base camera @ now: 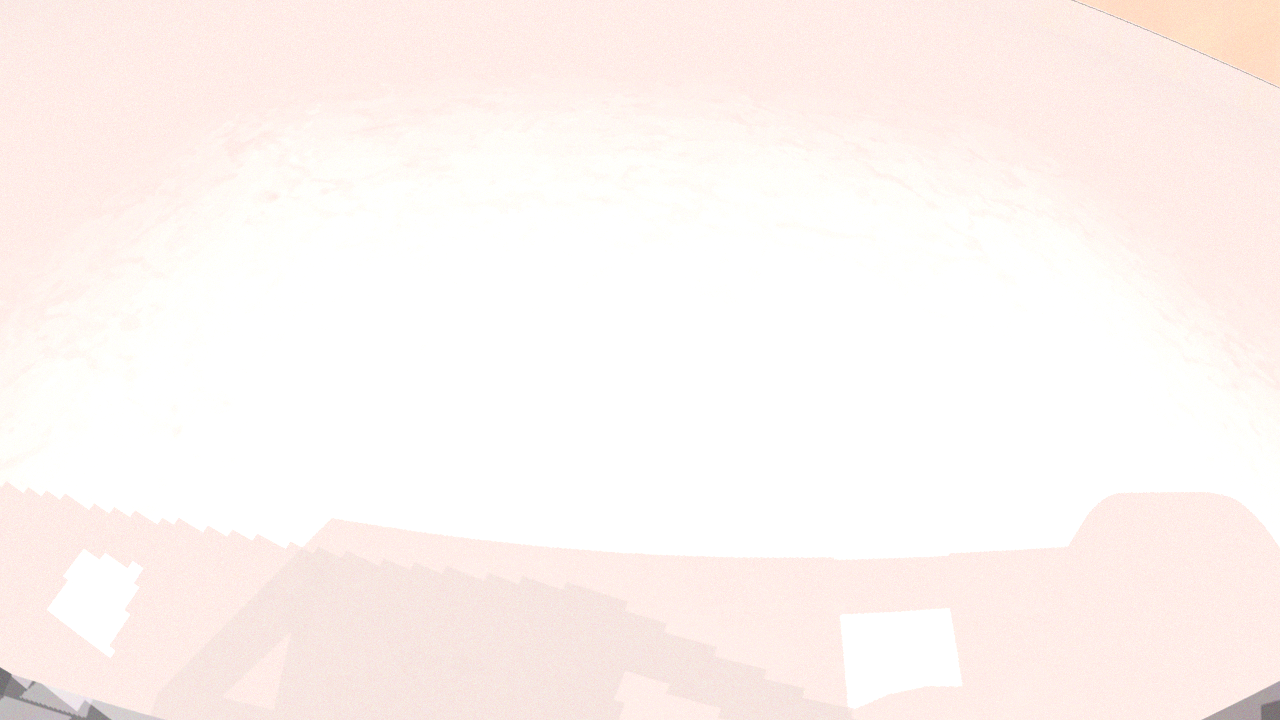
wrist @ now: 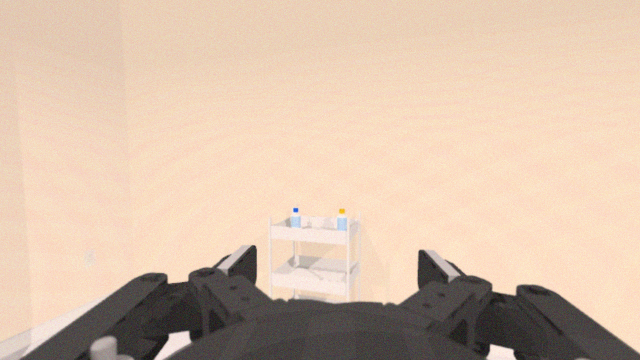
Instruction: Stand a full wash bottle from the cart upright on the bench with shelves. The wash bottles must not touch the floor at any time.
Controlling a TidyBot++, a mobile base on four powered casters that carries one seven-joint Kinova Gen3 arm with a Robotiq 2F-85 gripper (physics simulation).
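Frame: origin at the arm's base, x ahead, y left, z up, level; millimetres.
Where they show: gripper, fingertip midpoint: (wrist: 335, 265).
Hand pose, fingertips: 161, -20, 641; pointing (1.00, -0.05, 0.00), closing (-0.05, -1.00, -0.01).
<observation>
Each offset is from my fingertips to the top centre of the thing, as dx, dy, dz. Level surfaces: height alone.
A white cart (wrist: 309, 233) stands some way off, a little left of the middle in the wrist view. On its top shelf stand two upright bottles with light blue lower parts: one with a blue cap @(+1580, +161, -201) (wrist: 295, 219) at the left and one with a yellow cap @(+1545, -109, -201) (wrist: 342, 220) at the right. My gripper (wrist: 335, 265) is open, and the cart shows far beyond the gap between its fingers. The lowest part of the cart is hidden behind the gripper. The bench with shelves does not show in either view.
A pale wall (wrist: 450, 125) stands behind the cart, and a corner of the room shows at the left of the wrist view. The base camera view is very bright and shows the floor @(dz -1038) (base camera: 537, 358), with shadows near the bottom and a wall (base camera: 1226, 31) at the top right.
</observation>
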